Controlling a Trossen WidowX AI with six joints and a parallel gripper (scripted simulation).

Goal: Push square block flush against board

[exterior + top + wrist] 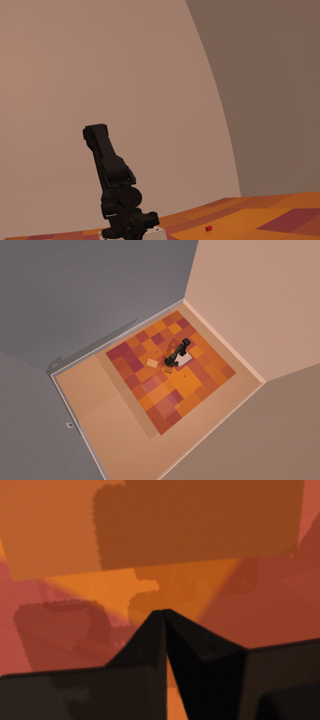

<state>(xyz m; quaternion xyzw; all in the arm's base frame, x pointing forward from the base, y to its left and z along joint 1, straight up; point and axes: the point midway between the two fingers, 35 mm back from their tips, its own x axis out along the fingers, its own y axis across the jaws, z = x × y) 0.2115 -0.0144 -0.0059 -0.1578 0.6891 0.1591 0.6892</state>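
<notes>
Now: gripper tip 70 mm short of the square block, 40 mm to the right of it and 10 mm below it. Also, from my gripper tip: tan board 180 mm to the right, 180 mm ahead, 10 mm above.
</notes>
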